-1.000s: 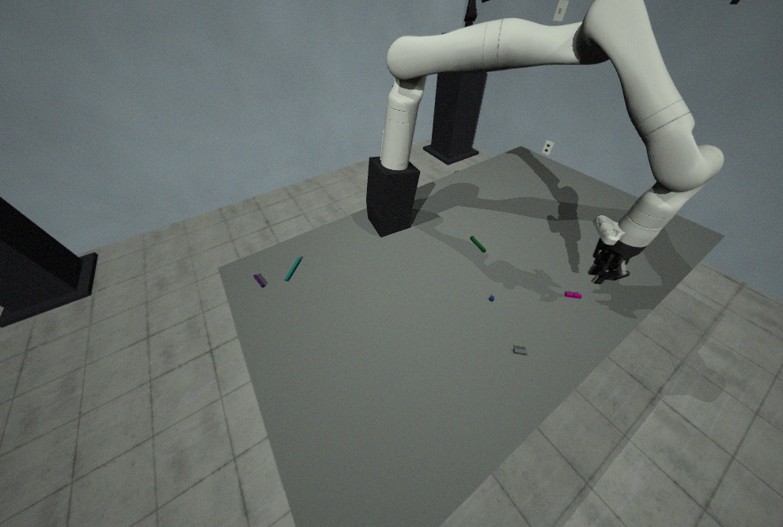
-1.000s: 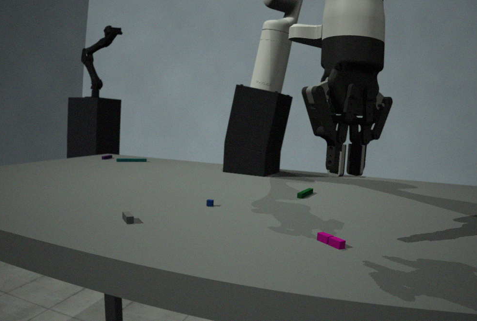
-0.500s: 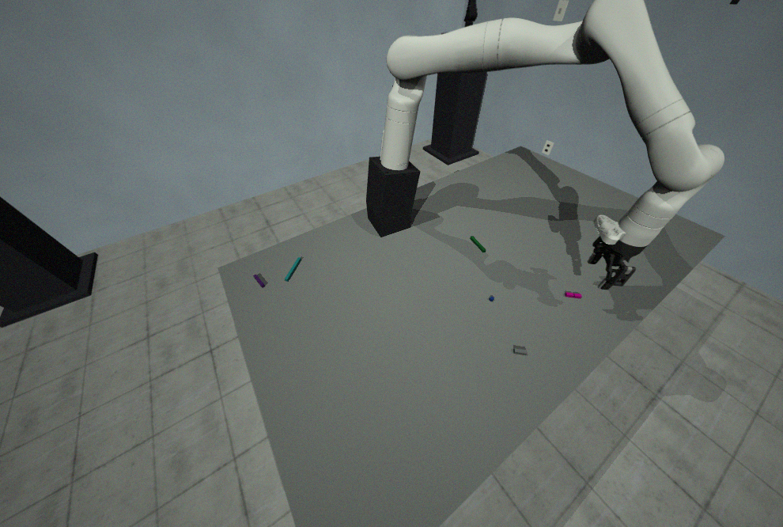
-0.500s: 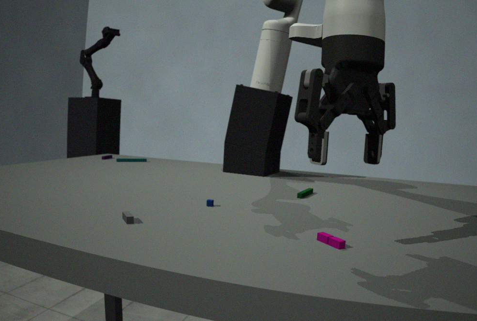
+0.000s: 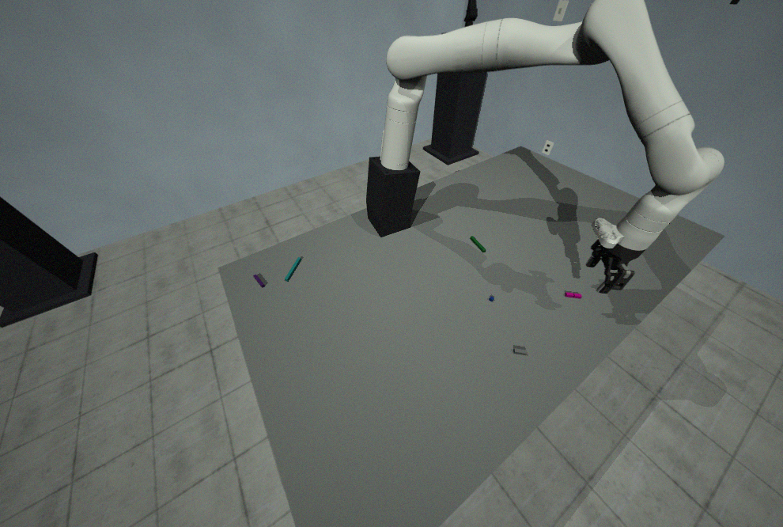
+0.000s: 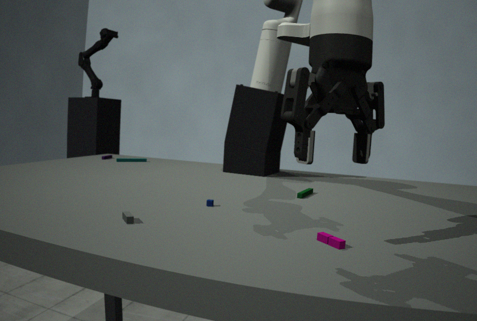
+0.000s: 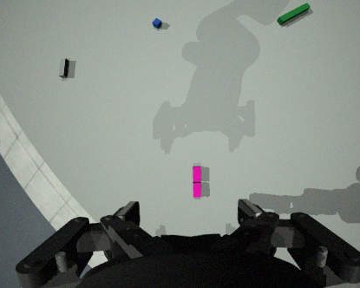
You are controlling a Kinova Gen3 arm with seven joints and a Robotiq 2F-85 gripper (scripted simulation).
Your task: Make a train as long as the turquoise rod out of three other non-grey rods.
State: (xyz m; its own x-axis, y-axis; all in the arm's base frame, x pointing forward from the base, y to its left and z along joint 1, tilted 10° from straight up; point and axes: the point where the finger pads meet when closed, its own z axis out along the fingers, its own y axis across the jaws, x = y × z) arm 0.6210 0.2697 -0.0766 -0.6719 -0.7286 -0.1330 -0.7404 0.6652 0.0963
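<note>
Now: hand 600 mm past the purple rod, 790 mm to the left of it and 100 mm above it. The rest, counted from my hand: small blue rod (140 mm behind, 210 mm to the right, 100 mm below); then grey rod (20 mm ahead, 270 mm to the right, 100 mm below); then green rod (340 mm behind, 80 mm to the right, 100 mm below).
</note>
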